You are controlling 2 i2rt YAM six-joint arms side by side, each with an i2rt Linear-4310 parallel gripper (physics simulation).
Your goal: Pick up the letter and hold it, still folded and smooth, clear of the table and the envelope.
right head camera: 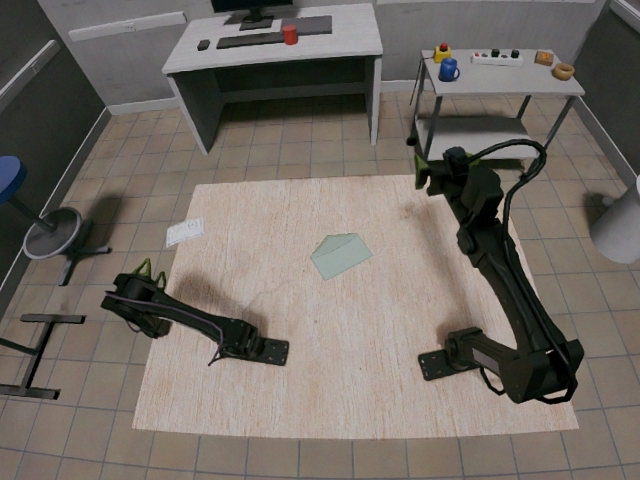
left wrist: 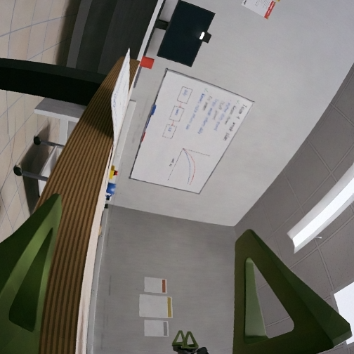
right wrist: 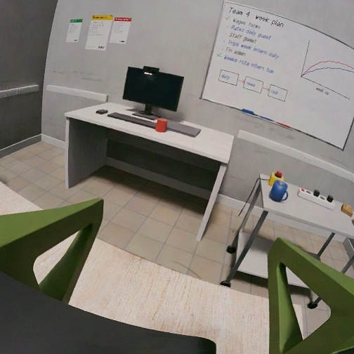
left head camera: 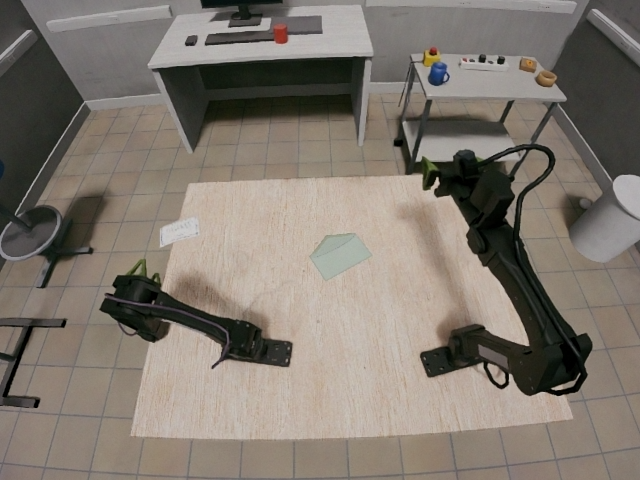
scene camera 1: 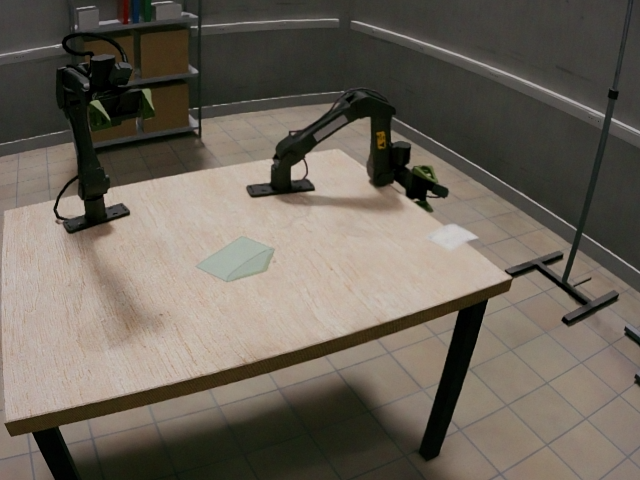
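The letter (left head camera: pixel 179 231) (right head camera: pixel 185 232) (scene camera 1: pixel 452 236) (left wrist: pixel 120 100) is a white sheet with writing. It lies at the table's left edge in the head views, partly overhanging it; its fold is too small to make out. The pale green envelope (left head camera: pixel 341 256) (right head camera: pixel 342 256) (scene camera 1: pixel 232 260) lies mid-table, apart from the letter, its flap spread out. My left gripper (left head camera: pixel 148 269) (right head camera: pixel 153 270) (scene camera 1: pixel 428 190) (left wrist: pixel 157 222) is open and empty, beyond the same edge and a short way from the letter. My right gripper (left head camera: pixel 454 164) (right head camera: pixel 446 164) (scene camera 1: pixel 124 110) (right wrist: pixel 191 230) is open and empty, raised near the opposite side.
The wooden table (left head camera: pixel 310 387) (right head camera: pixel 310 387) (scene camera 1: pixel 310 320) has a thick edge (left wrist: pixel 75 210) beside my left fingers. A desk (left head camera: pixel 268 54) and a cart (left head camera: pixel 516 90) stand beyond it. A stool base (left head camera: pixel 31 235) and a bin (left head camera: pixel 604 227) stand at the sides.
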